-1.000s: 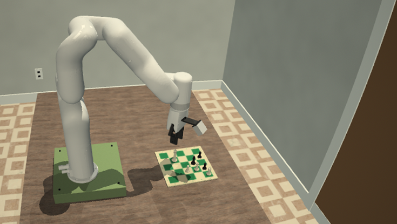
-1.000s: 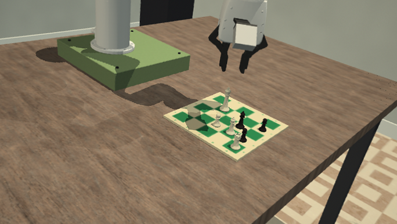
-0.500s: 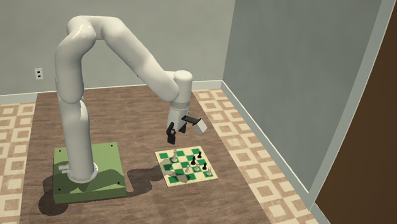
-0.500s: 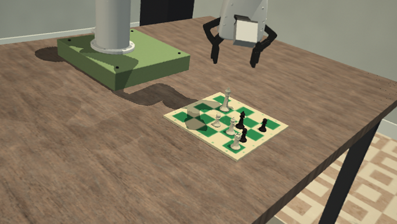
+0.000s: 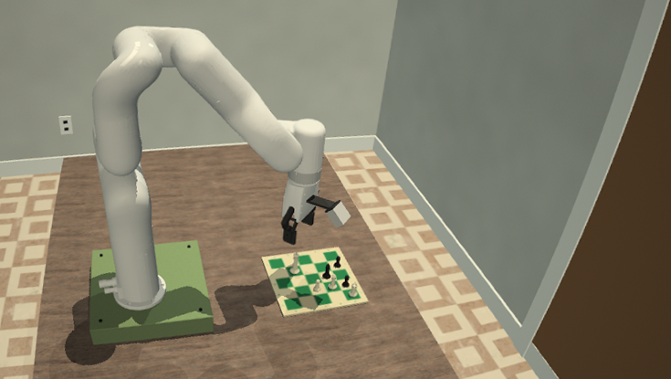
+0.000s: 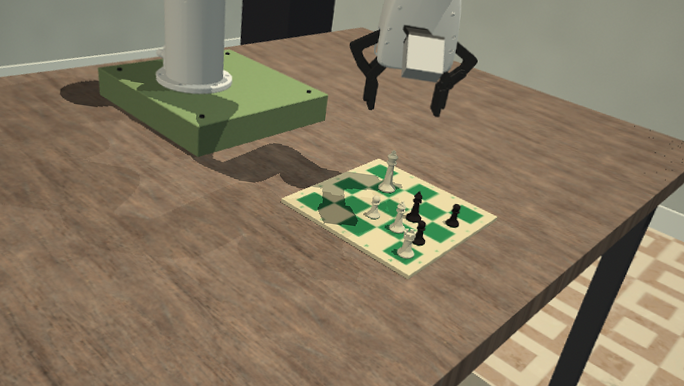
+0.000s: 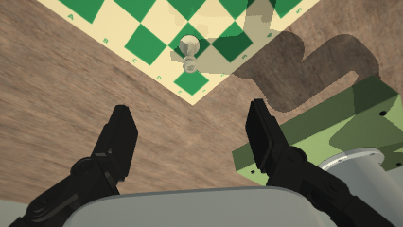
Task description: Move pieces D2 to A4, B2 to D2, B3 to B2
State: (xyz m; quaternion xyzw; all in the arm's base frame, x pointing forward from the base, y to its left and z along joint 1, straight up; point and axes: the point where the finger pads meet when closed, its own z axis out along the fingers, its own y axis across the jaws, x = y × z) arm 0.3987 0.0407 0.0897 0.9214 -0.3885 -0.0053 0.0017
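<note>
My hand is 70 mm short of the black bishop, 40 mm to the left of it and 110 mm above it. From my hand the other things lie so: chessboard (40 mm ahead, 40 mm to the right, 140 mm below); white pawn (30 mm ahead, 80 mm to the right, 120 mm below); white king (100 mm below).
</note>
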